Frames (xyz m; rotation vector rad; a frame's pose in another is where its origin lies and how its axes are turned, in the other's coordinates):
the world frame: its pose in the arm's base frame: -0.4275 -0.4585 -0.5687 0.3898 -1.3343 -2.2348
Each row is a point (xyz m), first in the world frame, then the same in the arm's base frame.
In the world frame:
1: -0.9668 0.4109 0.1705
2: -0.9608 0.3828 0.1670
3: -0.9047 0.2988 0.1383
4: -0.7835 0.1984 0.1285
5: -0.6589 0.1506 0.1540
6: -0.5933 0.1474 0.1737
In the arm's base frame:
1: 0.4068 0.0423 -0.1377
2: 0.3958 0.0474 -0.1640
3: 0.3400 0.0281 -0.2509
4: 0.2165 -0.0070 -0.3423
5: 0.0874 -0.0388 -0.3707
6: 0.0225 -0.0594 -0.3633

